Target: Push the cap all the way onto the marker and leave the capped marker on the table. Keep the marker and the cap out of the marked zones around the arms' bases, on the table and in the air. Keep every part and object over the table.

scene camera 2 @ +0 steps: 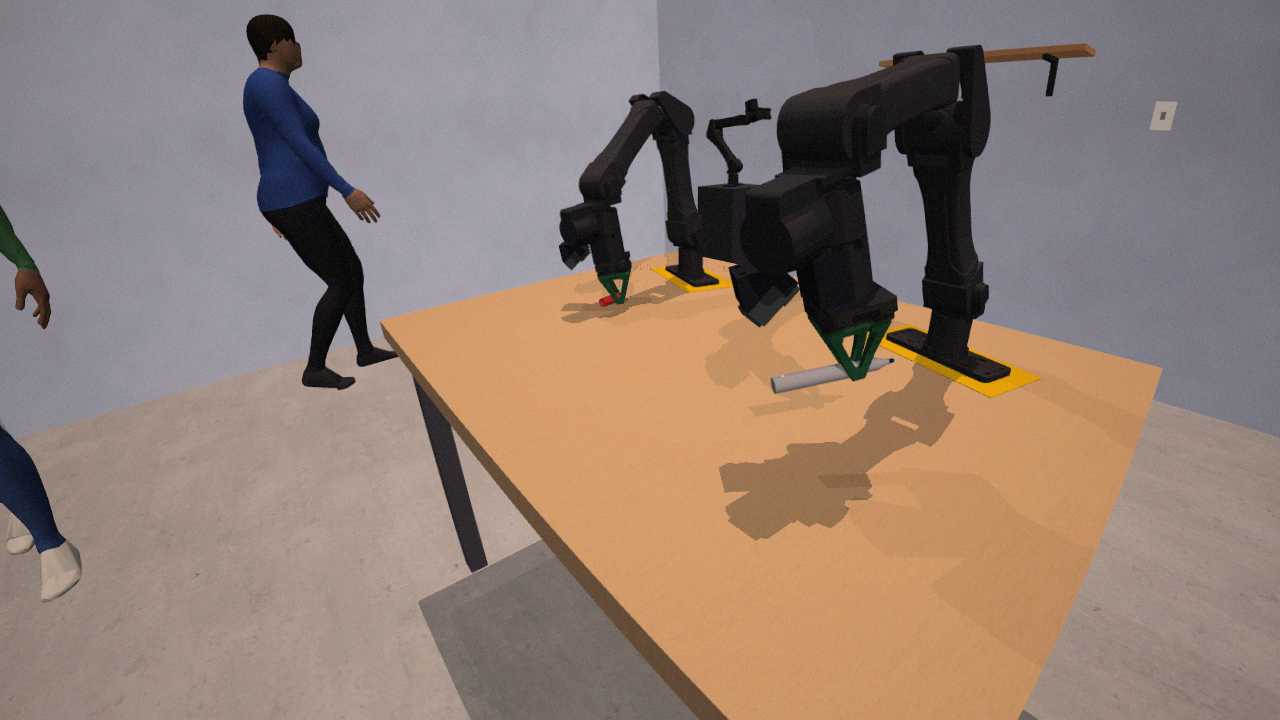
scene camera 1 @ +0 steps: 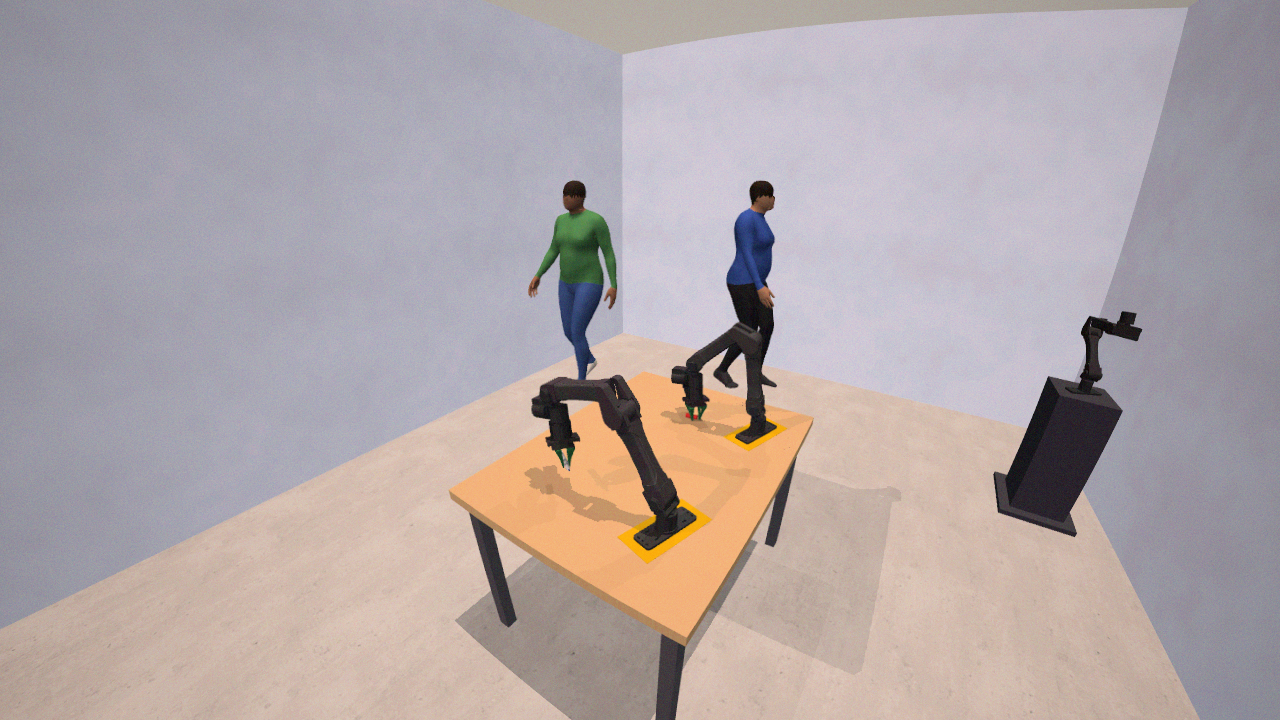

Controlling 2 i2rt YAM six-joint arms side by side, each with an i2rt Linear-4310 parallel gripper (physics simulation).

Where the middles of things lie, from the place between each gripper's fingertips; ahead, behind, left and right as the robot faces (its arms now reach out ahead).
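Labels:
My left gripper is 20 mm short of the marker (scene camera 2: 835, 372) and 20 mm to the left of it. Counted from my right hand, the marker is 630 mm to the left, 120 mm ahead and 100 mm above.

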